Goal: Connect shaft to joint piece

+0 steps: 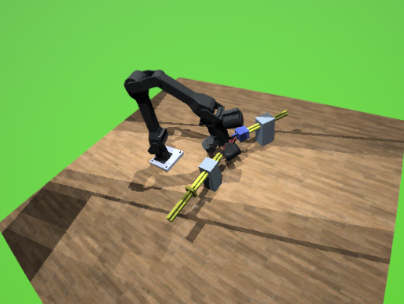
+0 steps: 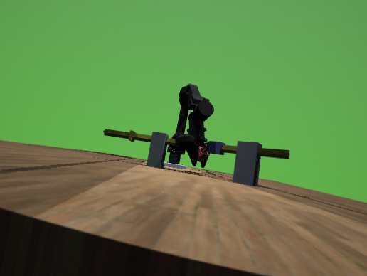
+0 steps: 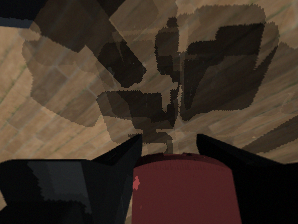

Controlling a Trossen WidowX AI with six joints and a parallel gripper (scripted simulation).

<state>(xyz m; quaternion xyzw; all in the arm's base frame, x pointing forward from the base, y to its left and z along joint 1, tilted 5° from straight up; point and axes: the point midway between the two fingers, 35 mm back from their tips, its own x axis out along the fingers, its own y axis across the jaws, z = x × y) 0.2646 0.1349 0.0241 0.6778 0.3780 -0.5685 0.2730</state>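
Right now the red joint piece is 50 mm above my gripper tip.
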